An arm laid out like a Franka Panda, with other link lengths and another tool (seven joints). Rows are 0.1 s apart.
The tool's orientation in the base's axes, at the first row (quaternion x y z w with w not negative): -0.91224 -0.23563 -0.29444 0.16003
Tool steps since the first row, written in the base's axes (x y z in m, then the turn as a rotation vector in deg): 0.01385 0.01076 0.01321 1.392 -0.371 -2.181; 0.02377 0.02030 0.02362 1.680 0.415 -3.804; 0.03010 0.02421 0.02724 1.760 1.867 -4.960; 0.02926 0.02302 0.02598 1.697 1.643 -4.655; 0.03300 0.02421 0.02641 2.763 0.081 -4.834; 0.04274 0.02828 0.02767 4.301 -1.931 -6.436; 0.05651 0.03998 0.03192 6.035 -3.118 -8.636; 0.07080 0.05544 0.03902 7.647 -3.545 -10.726; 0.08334 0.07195 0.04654 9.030 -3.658 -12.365
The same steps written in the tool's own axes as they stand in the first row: 0.02161 -0.00378 0.00079 -0.465 1.375 2.174; 0.03829 -0.00817 0.00141 -0.989 1.116 3.904; 0.04635 -0.00868 0.00321 -1.152 0.118 5.463; 0.04458 -0.00793 0.00328 -1.086 0.226 5.101; 0.04792 -0.00703 0.00519 -0.957 2.121 5.059; 0.05703 -0.00553 0.01046 -1.513 4.858 6.145; 0.07341 -0.00876 0.01857 -2.019 7.098 8.140; 0.09318 -0.01531 0.02632 -2.289 8.621 10.321; 0.11230 -0.02372 0.03339 -2.341 9.692 12.182
